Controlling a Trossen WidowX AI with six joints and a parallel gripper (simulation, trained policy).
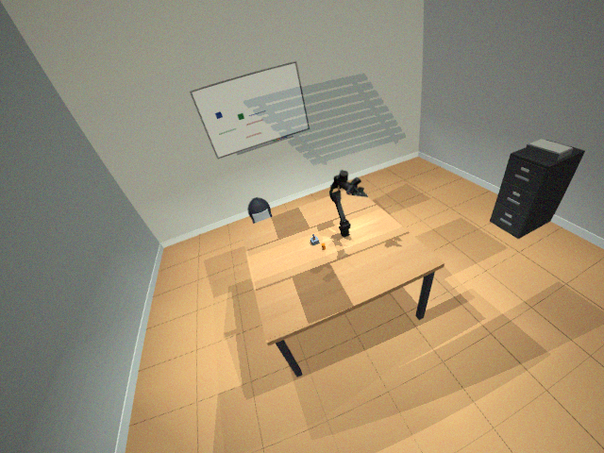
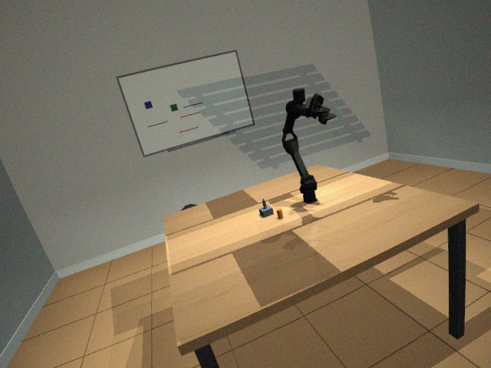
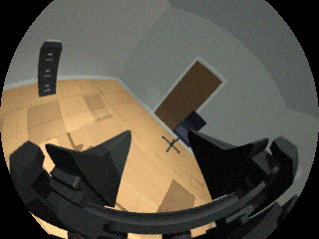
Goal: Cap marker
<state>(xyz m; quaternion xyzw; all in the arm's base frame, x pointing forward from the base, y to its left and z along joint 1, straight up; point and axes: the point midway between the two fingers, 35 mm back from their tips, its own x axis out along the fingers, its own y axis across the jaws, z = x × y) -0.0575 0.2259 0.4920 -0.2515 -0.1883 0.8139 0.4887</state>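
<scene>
Right now my gripper tip is 30 cm short of the orange cap, 19 cm to the left of it and 46 cm above it. From my gripper tip the other things lie so: holder block (33 cm ahead, 30 cm to the right, 47 cm below).
</scene>
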